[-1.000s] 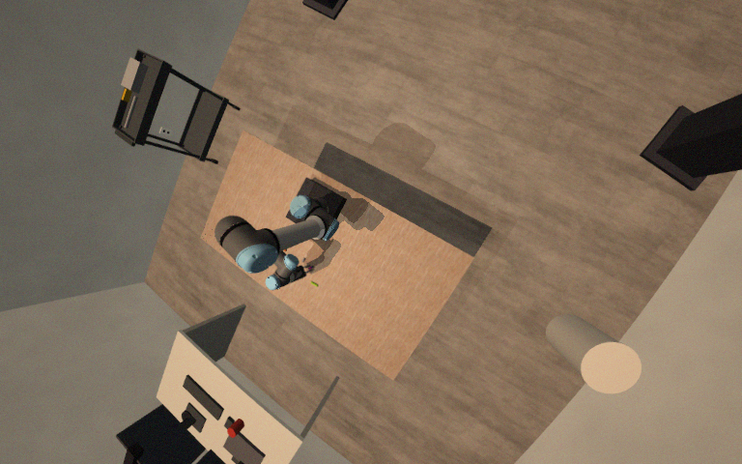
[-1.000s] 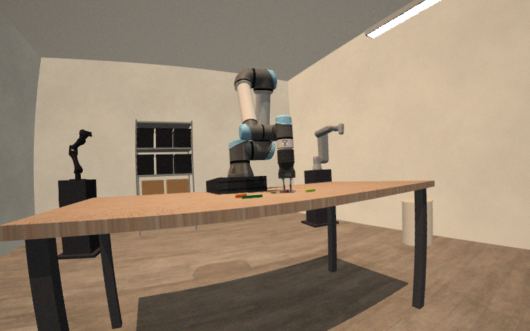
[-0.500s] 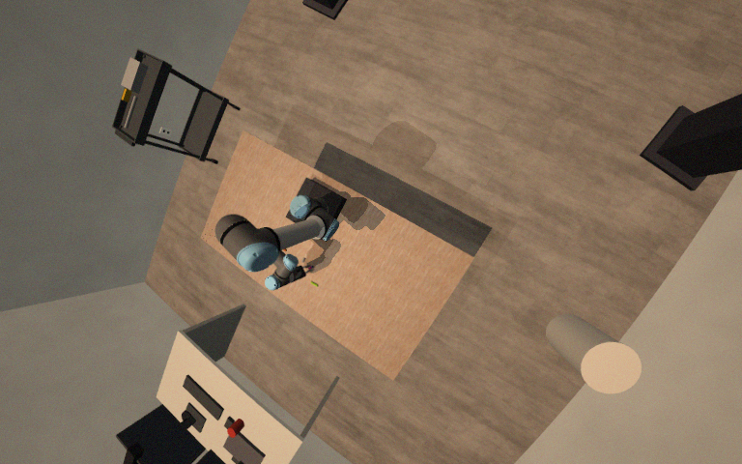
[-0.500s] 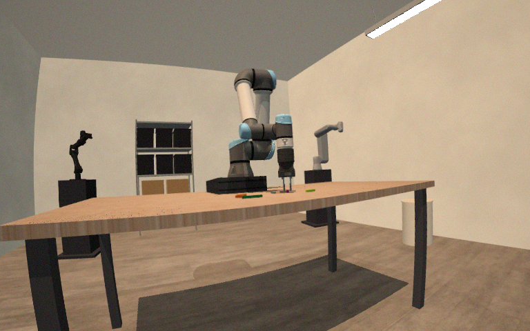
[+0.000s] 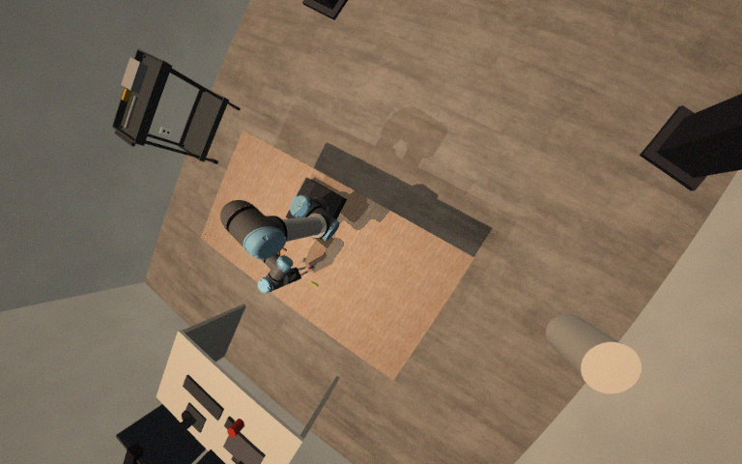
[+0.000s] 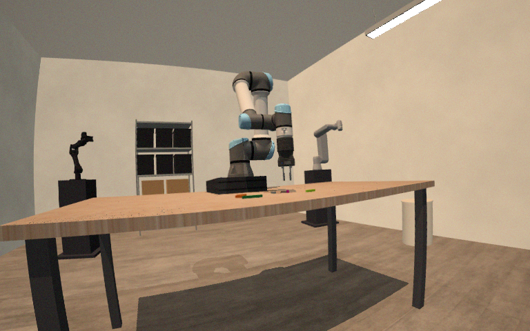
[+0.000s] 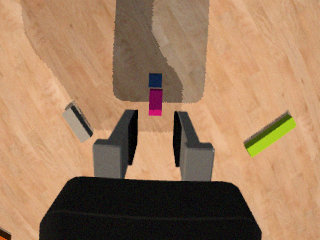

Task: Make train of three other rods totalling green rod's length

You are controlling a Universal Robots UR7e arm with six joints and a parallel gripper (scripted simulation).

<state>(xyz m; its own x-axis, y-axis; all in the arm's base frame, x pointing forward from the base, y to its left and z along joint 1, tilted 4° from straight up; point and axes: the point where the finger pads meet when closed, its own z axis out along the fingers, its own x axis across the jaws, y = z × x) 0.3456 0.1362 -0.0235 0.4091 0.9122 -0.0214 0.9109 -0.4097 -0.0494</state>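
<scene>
Now: hand 80 mm to the right of the lime rod, 70 mm above it and 60 mm short of it. The rest, counted from my hand: magenta rod (70 mm below, 10 mm behind); small blue rod (70 mm below, 20 mm behind, 10 mm to the left); grey rod (70 mm to the right, 70 mm below, 10 mm behind).
</scene>
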